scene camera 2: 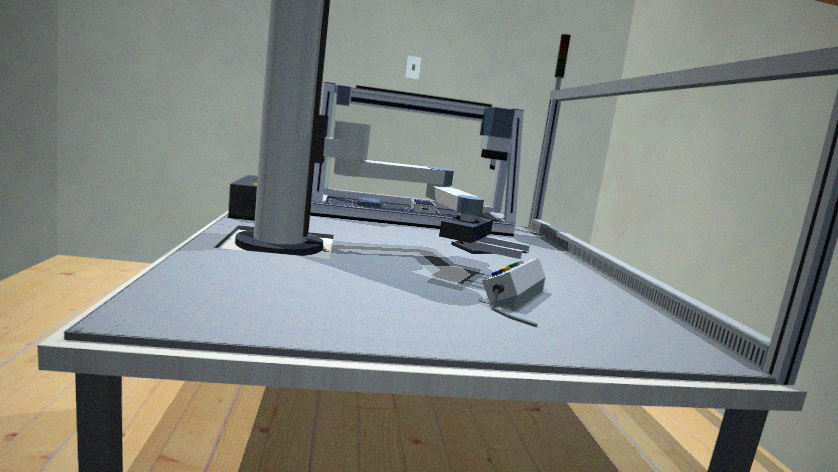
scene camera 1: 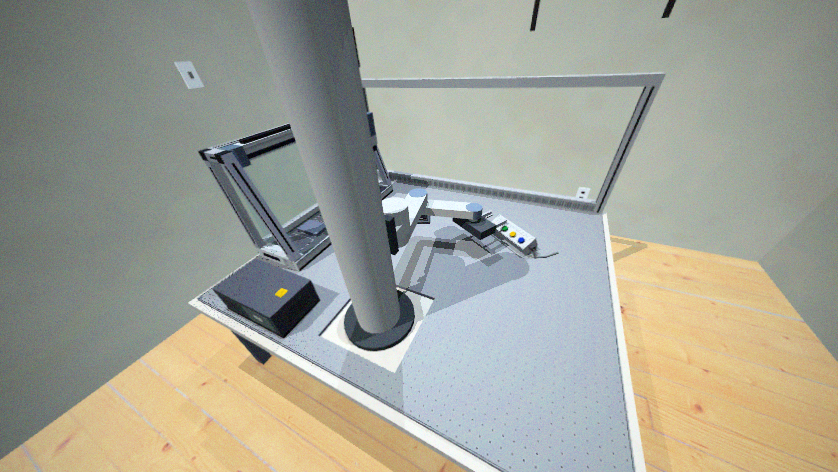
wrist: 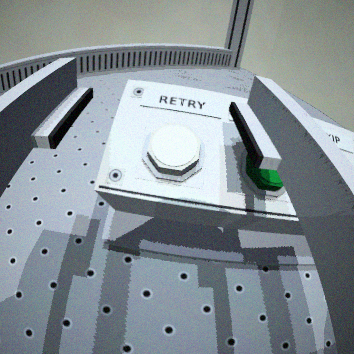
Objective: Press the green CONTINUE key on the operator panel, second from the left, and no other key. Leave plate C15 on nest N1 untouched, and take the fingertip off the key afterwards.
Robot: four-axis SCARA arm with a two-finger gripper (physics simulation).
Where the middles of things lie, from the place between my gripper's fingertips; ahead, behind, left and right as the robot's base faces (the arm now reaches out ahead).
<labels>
The white RETRY button (wrist: 173,148) is 1 cm behind my hand and 3 cm below it.
</labels>
